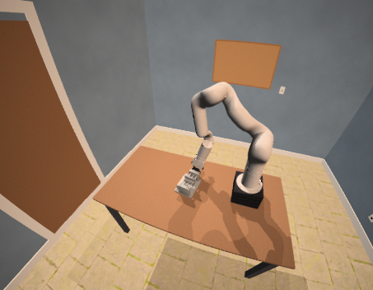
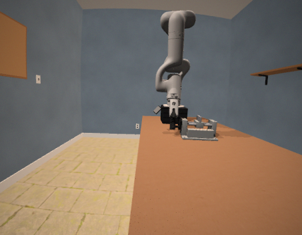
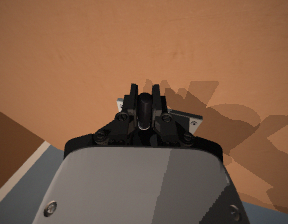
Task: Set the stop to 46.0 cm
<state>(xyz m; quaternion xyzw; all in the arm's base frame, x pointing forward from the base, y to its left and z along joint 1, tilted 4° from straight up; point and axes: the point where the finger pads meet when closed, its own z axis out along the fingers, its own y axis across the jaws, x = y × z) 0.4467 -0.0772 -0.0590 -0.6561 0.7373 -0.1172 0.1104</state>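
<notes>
The black handwheel is 2 cm to the left of my hand. The rest, counted from my hand: dark round handwheel handle: 1 cm to the left.
</notes>
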